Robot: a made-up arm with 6 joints.
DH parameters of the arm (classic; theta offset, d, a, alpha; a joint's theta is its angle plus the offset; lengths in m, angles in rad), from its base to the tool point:
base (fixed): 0 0.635 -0.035 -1.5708
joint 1: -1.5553 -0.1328 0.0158 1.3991
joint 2: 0 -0.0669 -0.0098 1.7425
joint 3: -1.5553 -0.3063 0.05 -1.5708
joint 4: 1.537 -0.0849 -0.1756 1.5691
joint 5: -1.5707 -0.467 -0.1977 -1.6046
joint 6: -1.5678 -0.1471 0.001 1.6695
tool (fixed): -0.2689 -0.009 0 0
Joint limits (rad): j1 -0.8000..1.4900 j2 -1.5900..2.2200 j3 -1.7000..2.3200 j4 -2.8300..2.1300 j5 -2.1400..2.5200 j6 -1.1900..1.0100
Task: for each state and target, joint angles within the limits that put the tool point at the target. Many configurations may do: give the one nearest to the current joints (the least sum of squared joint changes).
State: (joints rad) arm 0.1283 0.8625 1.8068 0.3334 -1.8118 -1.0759
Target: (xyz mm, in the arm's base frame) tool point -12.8 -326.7 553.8
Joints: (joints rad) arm 0.0765 0.6390 1.7090 1.1560 -1.6356 -1.0744
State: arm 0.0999 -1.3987 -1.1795 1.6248 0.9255 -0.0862
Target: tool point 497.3 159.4 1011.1
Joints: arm -0.2783 -1.5900 -0.5542 2.1300 0.8405 -0.0851
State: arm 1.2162 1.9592 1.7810 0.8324 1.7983 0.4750
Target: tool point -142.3 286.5 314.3
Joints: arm 1.3931 2.1115 1.7820 1.7188 1.6512 0.4883
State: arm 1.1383 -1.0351 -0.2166 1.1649 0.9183 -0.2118
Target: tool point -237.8 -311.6 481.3
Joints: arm 1.1778 -0.8633 -0.2450 0.7728 0.7159 -0.2147
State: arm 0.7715 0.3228 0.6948 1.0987 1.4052 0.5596
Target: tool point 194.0 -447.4 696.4
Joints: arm 0.2911 0.6581 0.6933 0.8914 1.1399 0.5847
